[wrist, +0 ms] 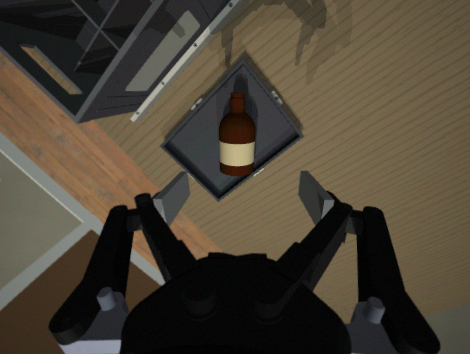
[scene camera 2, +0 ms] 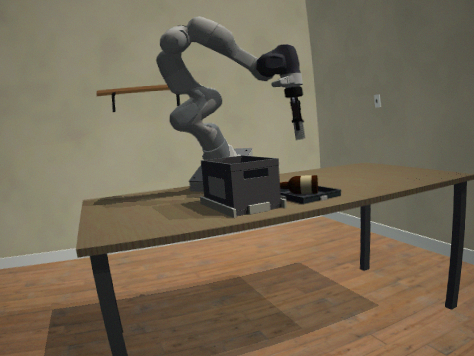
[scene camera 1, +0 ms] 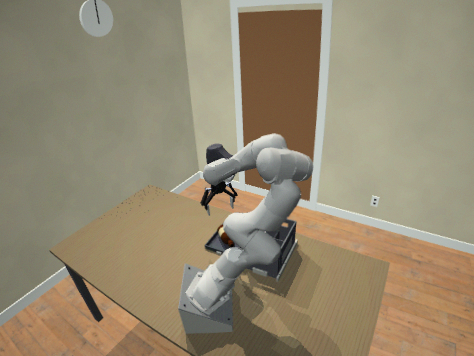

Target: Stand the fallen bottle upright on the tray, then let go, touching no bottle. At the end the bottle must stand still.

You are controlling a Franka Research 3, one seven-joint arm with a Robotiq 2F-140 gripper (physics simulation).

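A brown bottle with a cream label lies on its side on the dark tray. In the wrist view its neck points to the top of the picture and its base is near the tray's lower right edge. The arm partly hides it in scene camera 1. My gripper is open and empty, pointing down, and hangs well above the tray. In the wrist view the bottle shows beyond the fingertips, between them from left to right.
A tall dark crate with inner dividers stands close beside the tray, within light edge rails. Both stand near an edge of the wooden table. The crate rises well above the tray's low rim.
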